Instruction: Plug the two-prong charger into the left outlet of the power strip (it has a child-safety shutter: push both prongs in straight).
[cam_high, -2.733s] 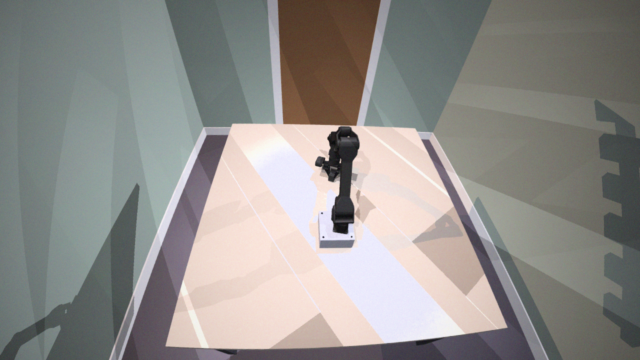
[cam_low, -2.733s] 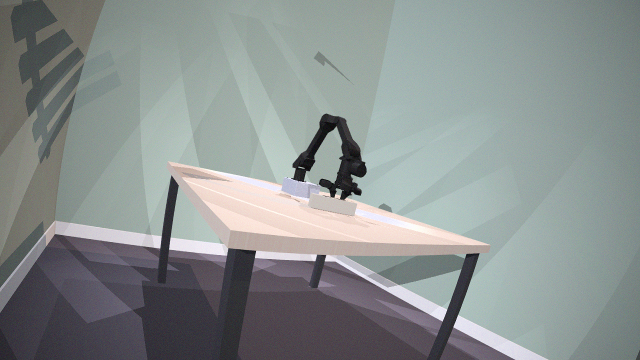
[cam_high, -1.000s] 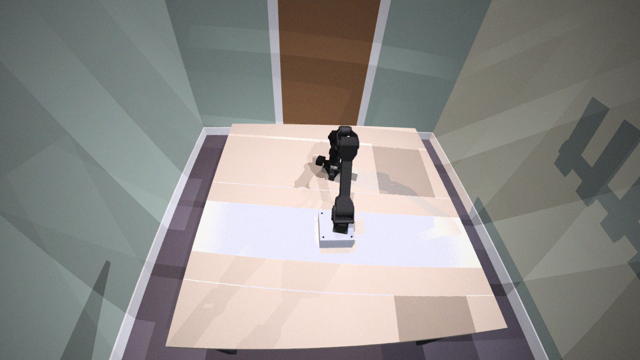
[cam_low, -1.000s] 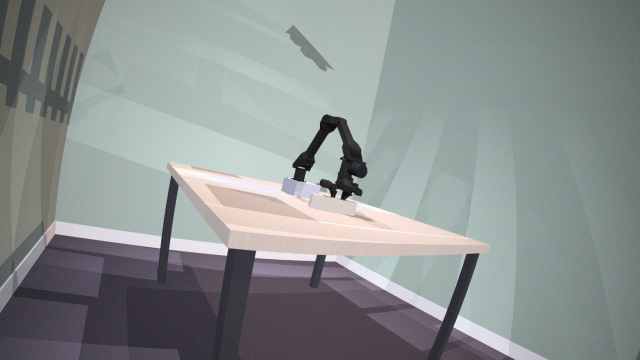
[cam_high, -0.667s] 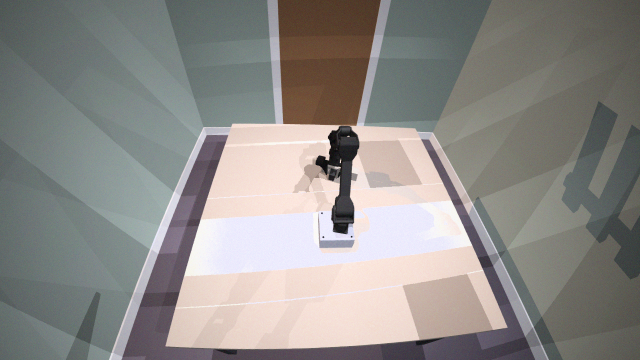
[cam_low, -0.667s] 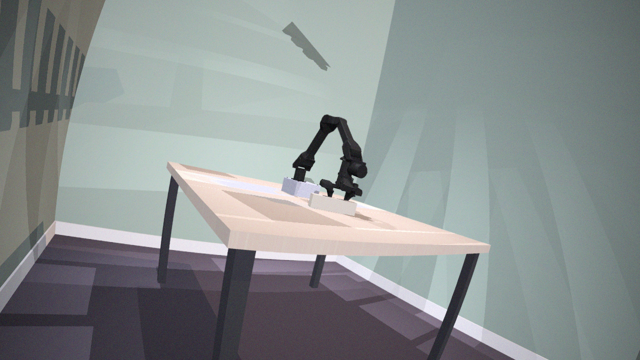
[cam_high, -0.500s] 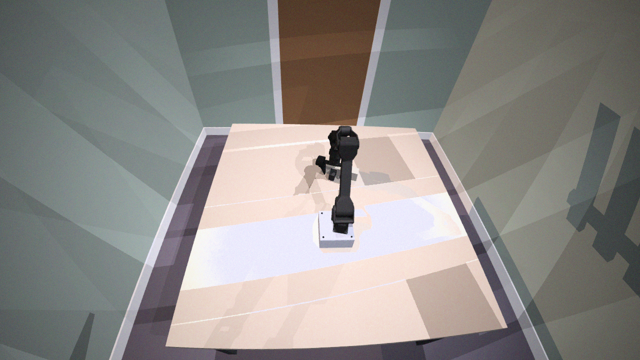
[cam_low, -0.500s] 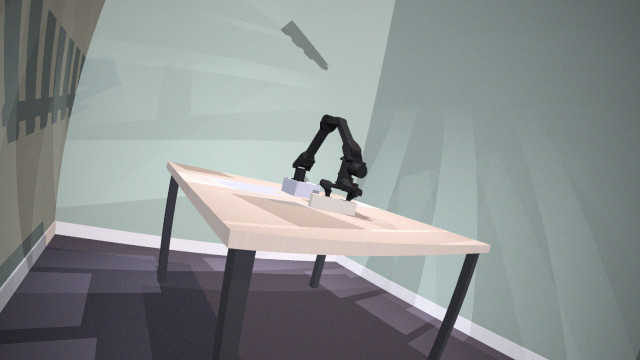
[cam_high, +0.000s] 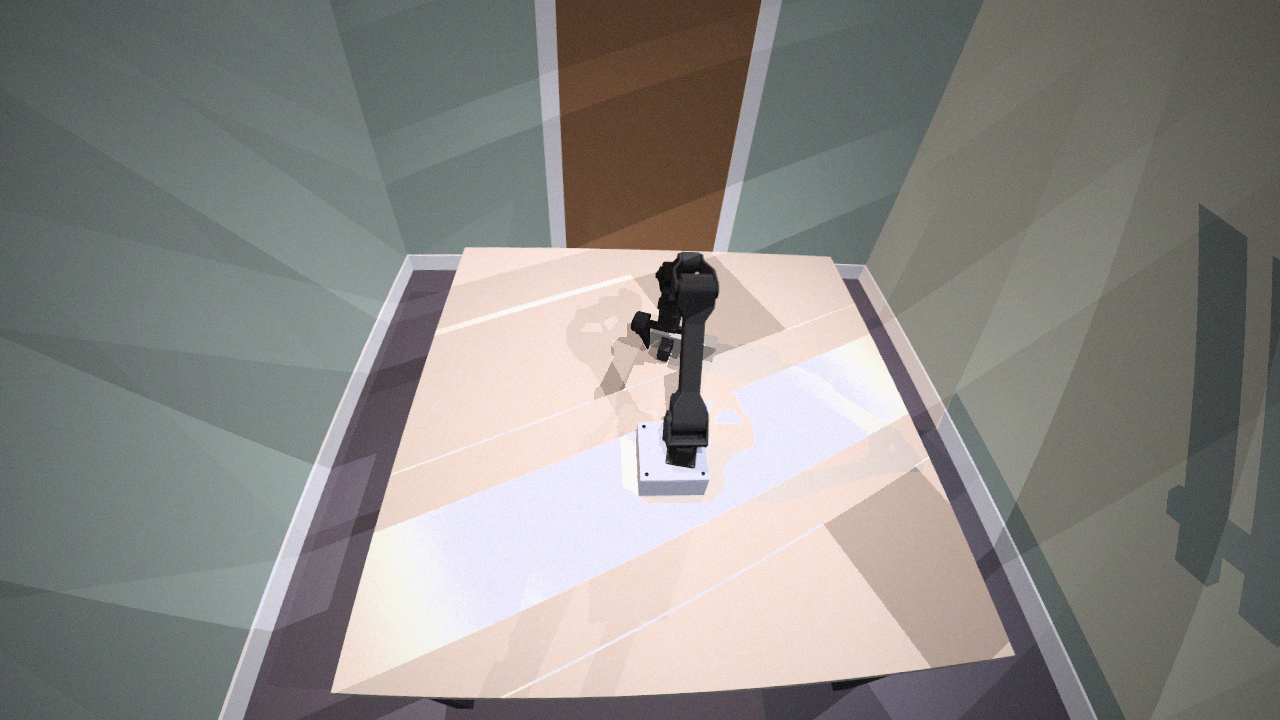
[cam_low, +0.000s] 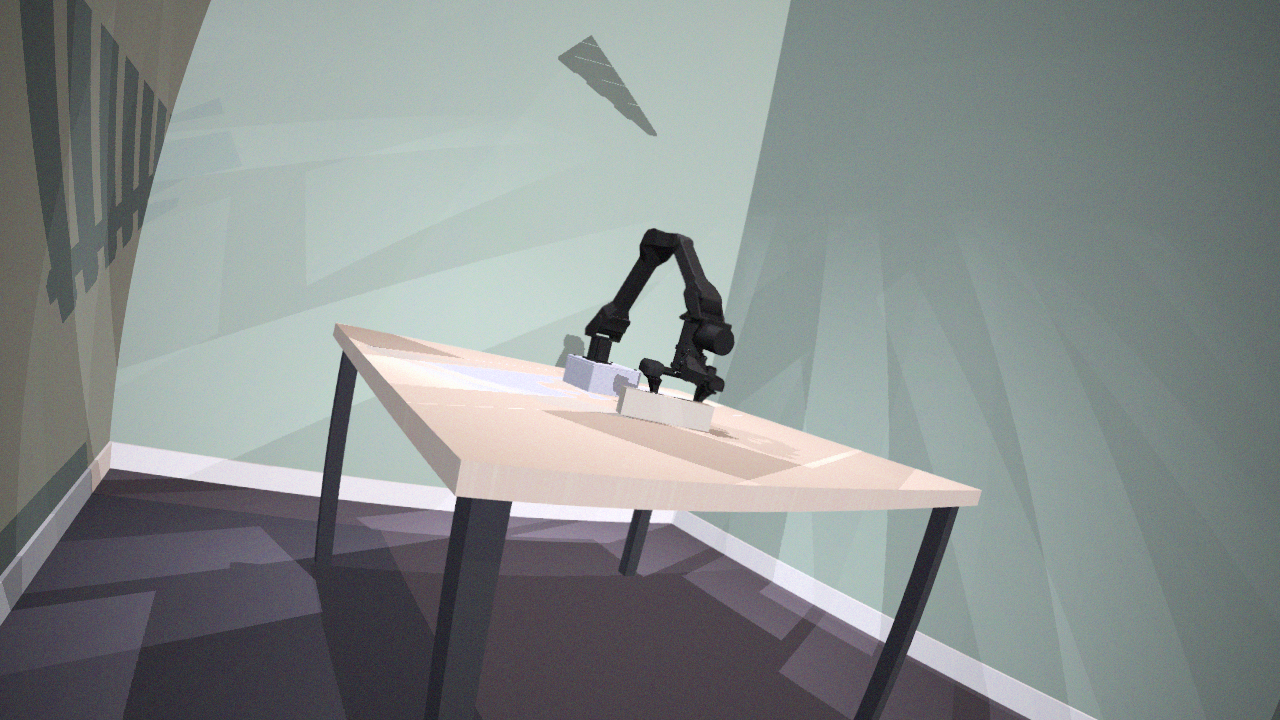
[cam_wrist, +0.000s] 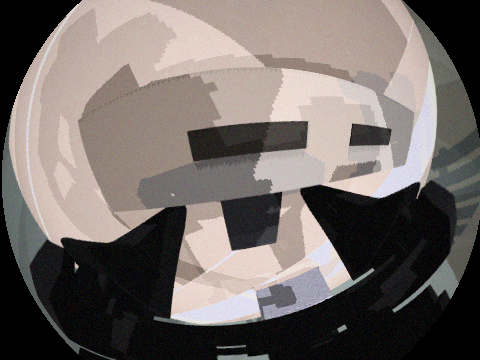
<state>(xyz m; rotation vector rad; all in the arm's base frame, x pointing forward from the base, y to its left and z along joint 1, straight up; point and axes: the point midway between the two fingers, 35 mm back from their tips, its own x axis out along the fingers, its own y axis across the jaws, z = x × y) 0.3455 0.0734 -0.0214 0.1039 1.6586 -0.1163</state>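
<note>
My gripper tip is 20 mm short of the two-prong charger and 10 mm below it.
</note>
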